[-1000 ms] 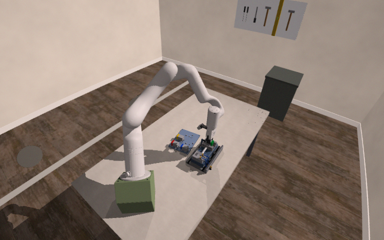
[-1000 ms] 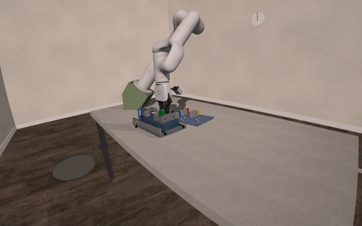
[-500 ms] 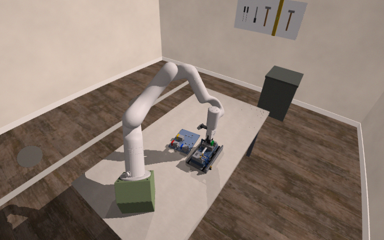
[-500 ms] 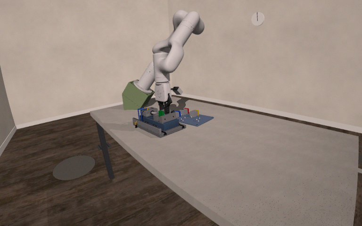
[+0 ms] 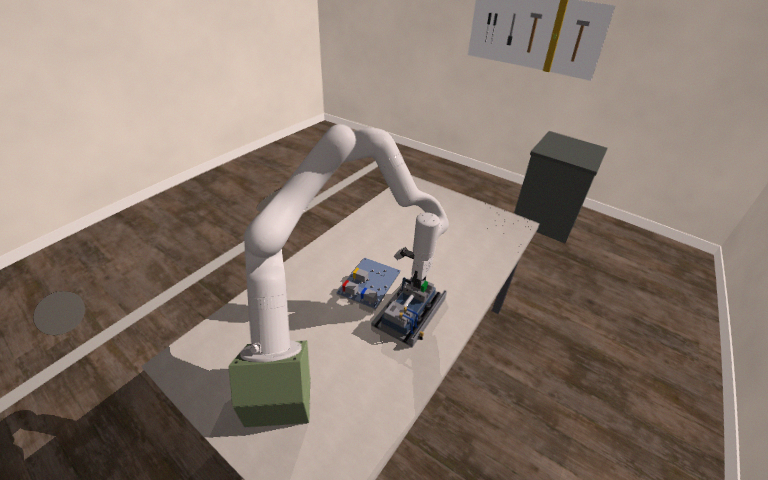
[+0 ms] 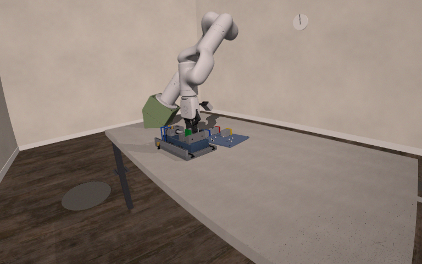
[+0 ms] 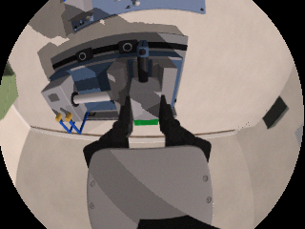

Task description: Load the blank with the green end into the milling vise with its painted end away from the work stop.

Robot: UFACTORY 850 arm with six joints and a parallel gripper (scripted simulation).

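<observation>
The green-ended blank lies 2 cm below my hand. Also, from my hand: jaw block 4 cm below, 3 cm ahead; pale rod 9 cm behind, 4 cm below; blue-ended blank 18 cm to the left, 10 cm behind, 9 cm below.
</observation>
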